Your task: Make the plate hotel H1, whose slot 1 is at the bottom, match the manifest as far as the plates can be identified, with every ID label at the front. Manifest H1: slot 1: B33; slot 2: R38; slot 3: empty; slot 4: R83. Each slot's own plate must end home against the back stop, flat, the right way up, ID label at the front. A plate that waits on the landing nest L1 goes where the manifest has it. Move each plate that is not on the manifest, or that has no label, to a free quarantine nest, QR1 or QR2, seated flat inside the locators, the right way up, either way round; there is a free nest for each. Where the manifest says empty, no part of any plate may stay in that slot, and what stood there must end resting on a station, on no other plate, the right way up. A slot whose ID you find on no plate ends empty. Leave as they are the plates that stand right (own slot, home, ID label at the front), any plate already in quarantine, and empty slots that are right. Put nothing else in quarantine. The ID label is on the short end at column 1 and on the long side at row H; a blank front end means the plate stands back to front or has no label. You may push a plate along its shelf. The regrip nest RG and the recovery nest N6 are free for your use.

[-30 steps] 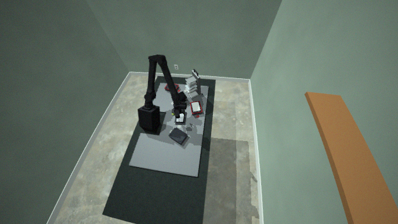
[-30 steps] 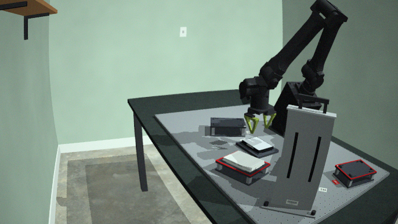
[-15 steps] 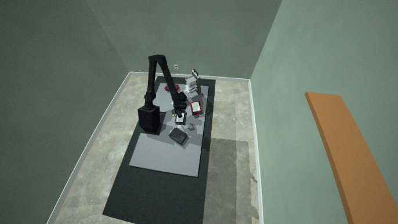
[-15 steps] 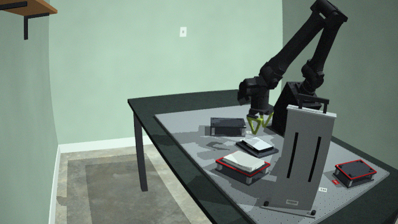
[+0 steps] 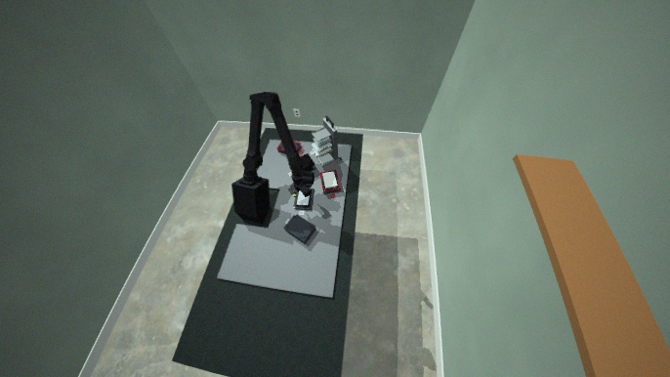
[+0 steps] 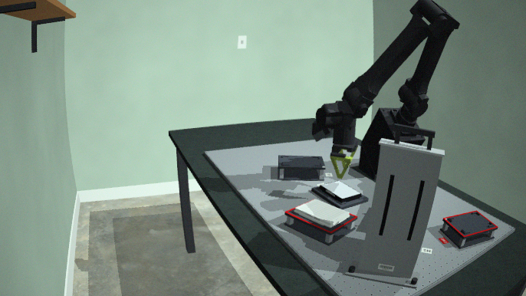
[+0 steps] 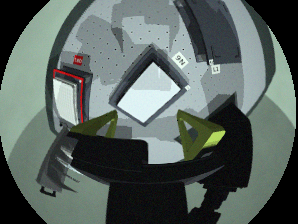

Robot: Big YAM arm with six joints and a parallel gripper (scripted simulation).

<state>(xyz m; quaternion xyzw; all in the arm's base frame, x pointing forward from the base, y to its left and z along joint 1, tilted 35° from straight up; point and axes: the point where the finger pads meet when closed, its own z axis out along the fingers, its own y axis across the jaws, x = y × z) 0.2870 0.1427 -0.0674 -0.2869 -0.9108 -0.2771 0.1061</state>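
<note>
Now: hand 2 cm short of the N6 label, 10 cm to the left of it and 9 cm above it. Round my hand: plate: 1 cm ahead, 38 cm to the left, 6 cm above; plate hotel H1: 6 cm ahead, 44 cm to the left, 6 cm above.
</note>
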